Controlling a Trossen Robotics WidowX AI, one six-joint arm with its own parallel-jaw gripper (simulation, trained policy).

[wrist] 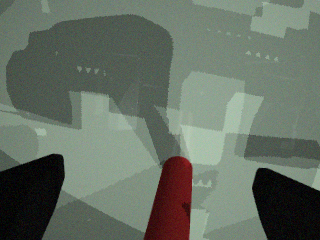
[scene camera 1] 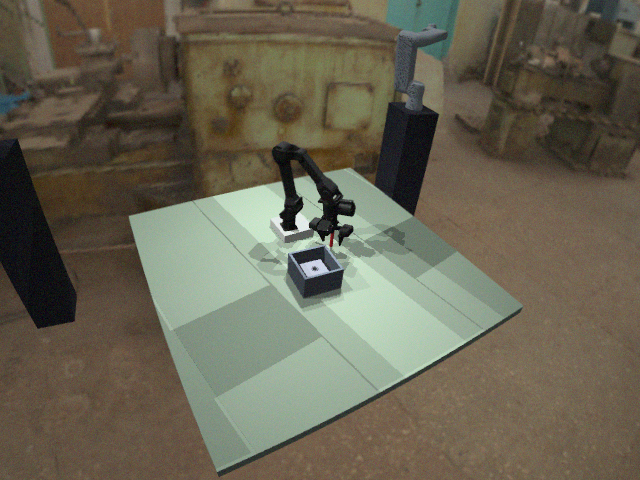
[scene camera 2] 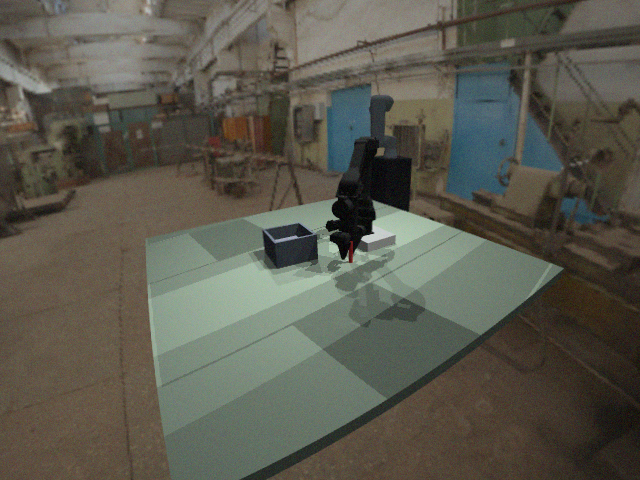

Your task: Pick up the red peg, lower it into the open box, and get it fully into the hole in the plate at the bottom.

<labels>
A dark box shows in scene camera 1 and in scene camera 2; in the wrist view it is out of frame. The same spot on the dark box: (scene camera 1: 314, 285) is (scene camera 2: 265, 242).
</labels>
